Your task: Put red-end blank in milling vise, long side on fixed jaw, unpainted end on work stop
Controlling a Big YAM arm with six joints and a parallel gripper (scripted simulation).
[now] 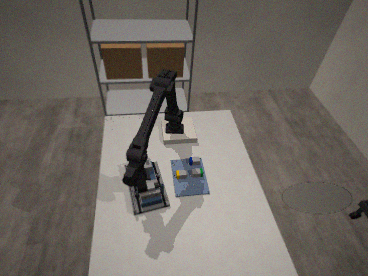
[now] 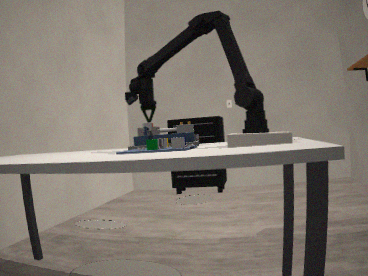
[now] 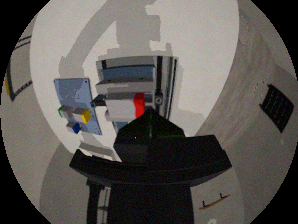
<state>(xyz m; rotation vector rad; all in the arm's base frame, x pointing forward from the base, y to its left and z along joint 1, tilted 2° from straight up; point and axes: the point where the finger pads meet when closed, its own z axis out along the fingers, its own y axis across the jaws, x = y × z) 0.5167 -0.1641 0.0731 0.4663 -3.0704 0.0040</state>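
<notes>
Now: hand 1 cm past the red-ended blank, 4 cm to the right of it and 3 cm above it. From my hand the other things lie so: yellow-ended blank (16 cm behind, 21 cm to the left, 10 cm below); then green-ended blank (17 cm behind, 30 cm to the left, 10 cm below); then blue plate (16 cm behind, 26 cm to the left, 13 cm below).
</notes>
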